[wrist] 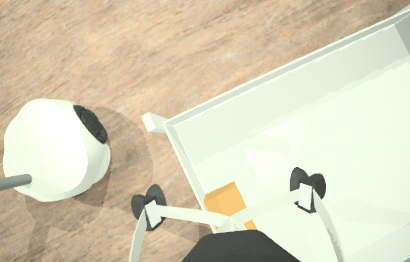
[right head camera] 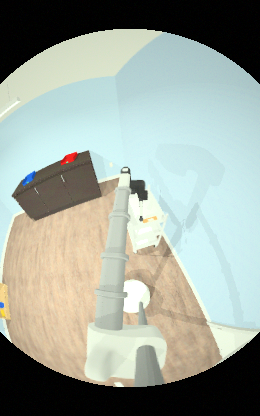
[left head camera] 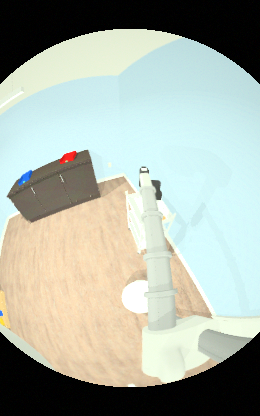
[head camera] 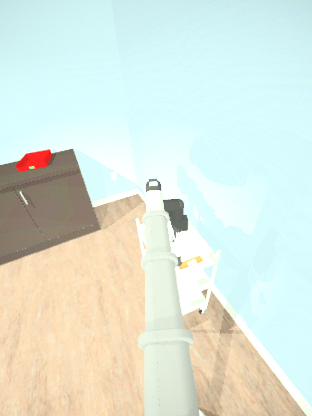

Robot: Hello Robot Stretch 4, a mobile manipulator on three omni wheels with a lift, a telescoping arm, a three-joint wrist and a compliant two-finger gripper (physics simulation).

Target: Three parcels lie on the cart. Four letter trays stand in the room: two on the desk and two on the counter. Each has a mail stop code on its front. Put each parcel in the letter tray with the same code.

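Places are measured from the robot's base along level axes (x back, y right, z up), in centimetres.
Where they show: gripper, between the fingertips: (wrist: 227, 191) (right head camera: 140, 213) (head camera: 176, 253); robot's base, origin of its link: (right head camera: 132, 295) (left head camera: 139, 295).
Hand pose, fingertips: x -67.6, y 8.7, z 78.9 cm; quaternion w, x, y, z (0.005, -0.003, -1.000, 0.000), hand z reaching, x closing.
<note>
Things, the pixels of their top centre, and the offset from my fingertips.
- orange parcel, centre of its top: (wrist: 239, 235) (head camera: 192, 262) (right head camera: 150, 219) dx -1.0, dy +8.8, dz -10.2 cm
- red tray, centre of its top: (head camera: 34, 156) (left head camera: 67, 154) (right head camera: 68, 155) dx -122.7, dy -128.4, dz +15.8 cm
My gripper (wrist: 227, 191) is open, with its two dark fingertips wide apart in the wrist view and nothing held. An orange parcel (wrist: 220, 200) (head camera: 185, 264) (right head camera: 150, 219) lies in the white cart (wrist: 300, 85) (head camera: 190, 290) (right head camera: 145, 240), near its short end. In the wrist view it shows between and beyond the fingertips, partly hidden by the gripper; its code cannot be read. The left fingertip appears over the floor outside the cart, the right one over the cart's inside. A red tray (head camera: 35, 160) (left head camera: 68, 157) and a blue tray (left head camera: 25, 177) (right head camera: 29, 178) stand on the counter (head camera: 50, 205) (left head camera: 75, 190); their codes are unreadable.
The desk (right head camera: 4, 292) shows partly at the lower left, with blue and yellow items. The cart stands close to the blue wall at the right. A white rounded body (wrist: 50, 150) (left head camera: 135, 296) (right head camera: 136, 296) stands on the floor beyond the cart's near end.
</note>
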